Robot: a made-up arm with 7 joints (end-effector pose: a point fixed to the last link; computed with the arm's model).
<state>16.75 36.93 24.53 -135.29 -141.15 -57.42 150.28</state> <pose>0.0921 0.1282 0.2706 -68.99 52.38 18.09</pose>
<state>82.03 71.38 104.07 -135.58 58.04 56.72 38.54</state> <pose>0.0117 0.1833 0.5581 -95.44 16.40 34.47</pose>
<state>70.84 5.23 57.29 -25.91 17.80 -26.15 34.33</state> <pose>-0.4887 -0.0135 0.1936 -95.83 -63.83 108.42</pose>
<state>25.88 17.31 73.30 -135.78 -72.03 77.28 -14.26</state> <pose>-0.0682 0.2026 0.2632 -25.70 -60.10 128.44</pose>
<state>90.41 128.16 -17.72 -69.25 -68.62 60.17 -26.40</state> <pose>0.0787 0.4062 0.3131 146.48 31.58 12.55</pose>
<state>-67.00 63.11 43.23 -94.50 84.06 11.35 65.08</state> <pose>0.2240 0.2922 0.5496 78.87 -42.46 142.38</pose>
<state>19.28 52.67 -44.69 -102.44 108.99 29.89 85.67</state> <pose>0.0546 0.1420 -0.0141 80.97 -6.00 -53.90</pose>
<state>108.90 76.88 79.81 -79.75 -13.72 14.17 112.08</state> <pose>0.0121 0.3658 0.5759 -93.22 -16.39 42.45</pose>
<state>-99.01 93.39 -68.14 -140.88 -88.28 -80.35 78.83</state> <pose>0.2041 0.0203 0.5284 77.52 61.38 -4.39</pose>
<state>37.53 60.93 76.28 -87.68 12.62 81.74 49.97</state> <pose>-0.0543 0.4005 0.4299 -124.49 -68.88 65.85</pose>
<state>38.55 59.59 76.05 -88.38 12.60 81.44 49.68</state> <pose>-0.0594 0.3986 0.4239 -123.84 -68.49 67.48</pose>
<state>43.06 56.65 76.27 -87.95 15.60 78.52 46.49</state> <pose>-0.0828 0.3969 0.4124 -122.87 -64.51 72.87</pose>
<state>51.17 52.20 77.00 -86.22 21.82 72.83 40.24</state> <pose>-0.1285 0.3899 0.4020 -121.31 -57.85 80.91</pose>
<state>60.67 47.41 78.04 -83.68 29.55 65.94 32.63</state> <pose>-0.1851 0.3730 0.4032 -119.05 -51.93 88.15</pose>
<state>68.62 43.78 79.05 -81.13 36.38 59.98 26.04</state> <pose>-0.2313 0.3518 0.4156 -116.47 -48.73 92.54</pose>
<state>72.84 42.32 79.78 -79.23 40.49 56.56 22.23</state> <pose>-0.2542 0.3393 0.4273 -114.83 -47.61 93.95</pose>
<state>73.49 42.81 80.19 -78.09 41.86 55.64 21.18</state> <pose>-0.2570 0.3398 0.4317 -114.79 -47.31 93.37</pose>
